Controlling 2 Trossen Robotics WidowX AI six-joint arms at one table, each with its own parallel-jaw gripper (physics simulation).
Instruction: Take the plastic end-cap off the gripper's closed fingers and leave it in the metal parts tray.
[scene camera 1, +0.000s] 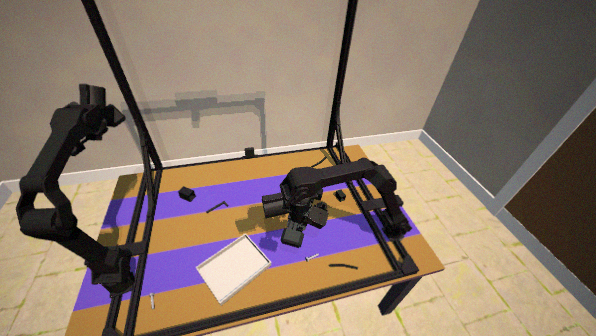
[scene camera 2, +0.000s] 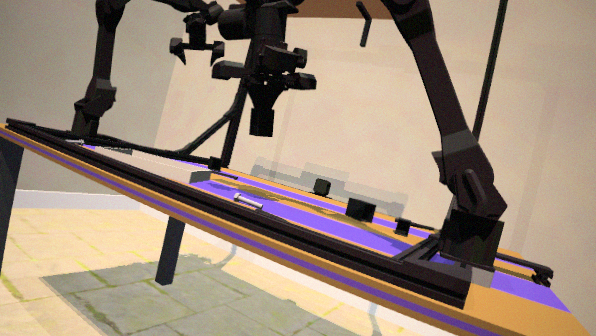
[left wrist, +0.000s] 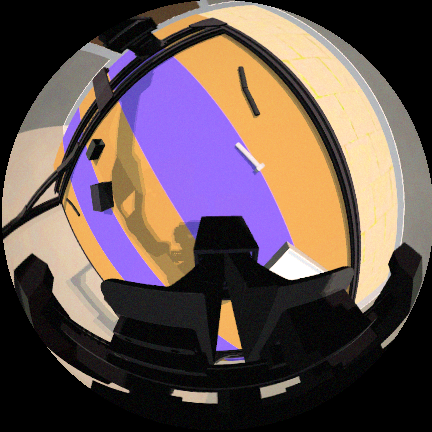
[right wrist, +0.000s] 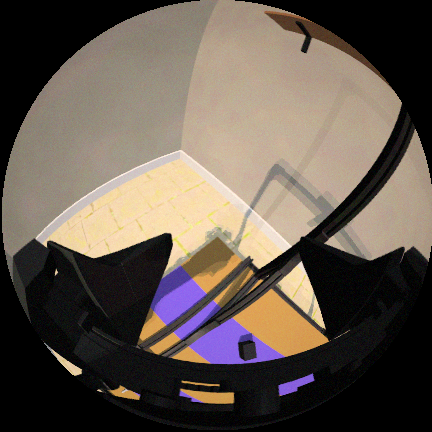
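My left gripper hangs over the middle of the table, pointing down, fingers shut. A black plastic end-cap sits over its closed fingertips; it also shows in scene camera 2. The metal parts tray is a shallow white tray lying on the table to the lower left of that gripper; its corner shows in the left wrist view. My right gripper is raised high at the far left, well away from the table, with its fingers spread open and empty.
Small black blocks lie at the back of the table. A black hex key, a white bolt and a black bar lie loose. A black frame rings the table, with upright posts behind.
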